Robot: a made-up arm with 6 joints. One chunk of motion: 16 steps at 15 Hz.
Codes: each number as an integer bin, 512 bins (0 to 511) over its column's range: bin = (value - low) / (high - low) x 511, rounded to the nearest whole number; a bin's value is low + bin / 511 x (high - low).
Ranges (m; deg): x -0.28..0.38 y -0.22..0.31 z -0.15..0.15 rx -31..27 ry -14..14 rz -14..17
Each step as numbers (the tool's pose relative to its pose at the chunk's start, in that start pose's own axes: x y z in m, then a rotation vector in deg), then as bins.
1 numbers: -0.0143 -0.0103 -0.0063 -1.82 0.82 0.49
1 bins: 206 202 245 257 270 239
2 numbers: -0.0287 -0.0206 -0.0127 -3.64 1.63 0.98
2 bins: 195 192 234 241 285 247
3 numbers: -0.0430 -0.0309 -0.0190 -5.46 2.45 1.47
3 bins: 183 182 223 225 300 255
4 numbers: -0.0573 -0.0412 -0.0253 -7.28 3.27 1.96
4 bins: 172 172 212 209 315 263
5 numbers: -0.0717 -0.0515 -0.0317 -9.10 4.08 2.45
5 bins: 161 162 202 193 330 271
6 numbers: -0.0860 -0.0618 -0.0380 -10.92 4.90 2.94
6 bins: 150 153 191 177 345 279
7 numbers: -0.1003 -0.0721 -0.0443 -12.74 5.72 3.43
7 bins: 139 143 180 161 360 287
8 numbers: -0.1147 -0.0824 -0.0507 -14.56 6.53 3.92
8 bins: 128 133 169 145 375 295
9 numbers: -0.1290 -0.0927 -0.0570 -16.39 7.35 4.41
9 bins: 117 123 158 129 390 303
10 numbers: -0.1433 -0.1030 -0.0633 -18.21 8.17 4.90
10 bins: 106 113 148 113 405 312
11 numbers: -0.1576 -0.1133 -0.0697 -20.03 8.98 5.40
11 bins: 95 103 137 97 419 320
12 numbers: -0.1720 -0.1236 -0.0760 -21.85 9.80 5.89
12 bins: 84 93 126 81 434 328
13 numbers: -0.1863 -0.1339 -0.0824 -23.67 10.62 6.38
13 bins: 73 83 115 65 449 336
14 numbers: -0.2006 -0.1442 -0.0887 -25.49 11.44 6.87
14 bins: 61 73 104 49 464 344
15 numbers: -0.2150 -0.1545 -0.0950 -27.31 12.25 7.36
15 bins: 50 63 94 33 479 352
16 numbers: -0.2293 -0.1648 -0.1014 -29.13 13.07 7.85
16 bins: 39 53 83 16 494 360
